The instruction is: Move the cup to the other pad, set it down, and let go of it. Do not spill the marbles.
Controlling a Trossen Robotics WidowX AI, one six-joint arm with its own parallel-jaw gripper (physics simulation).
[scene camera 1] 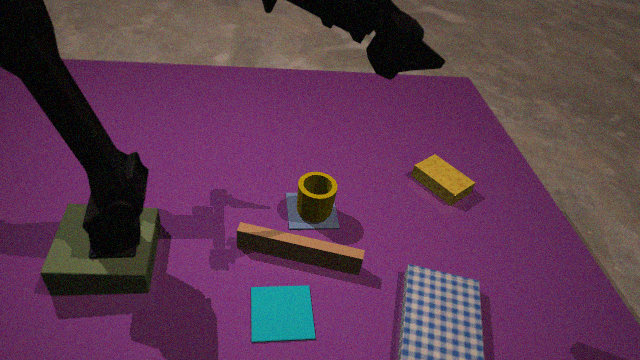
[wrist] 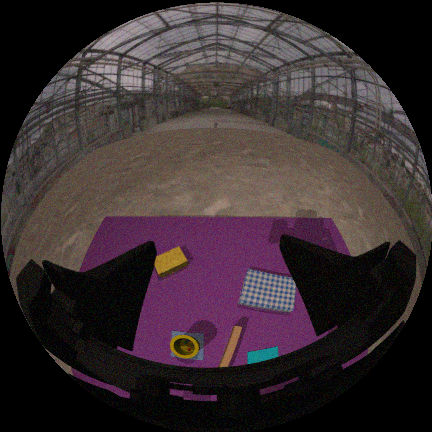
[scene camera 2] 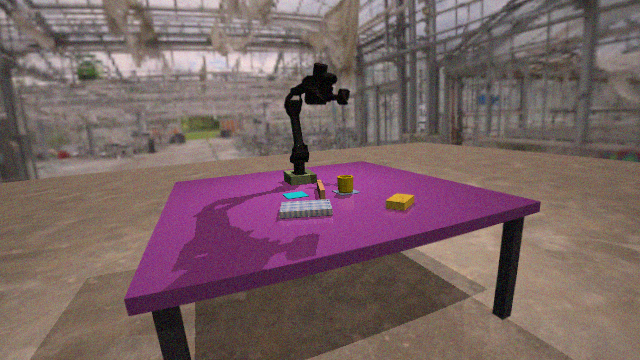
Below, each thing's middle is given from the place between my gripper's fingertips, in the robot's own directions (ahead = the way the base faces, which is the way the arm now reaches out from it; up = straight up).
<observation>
I see my gripper 140 mm past the wooden bar [scene camera 1: 251, 237], 20 mm to the left of it and 370 mm above it. From my hand the other things lie so: teal pad [scene camera 1: 278, 313]: 180 mm behind, 120 mm to the right, 390 mm below.
</observation>
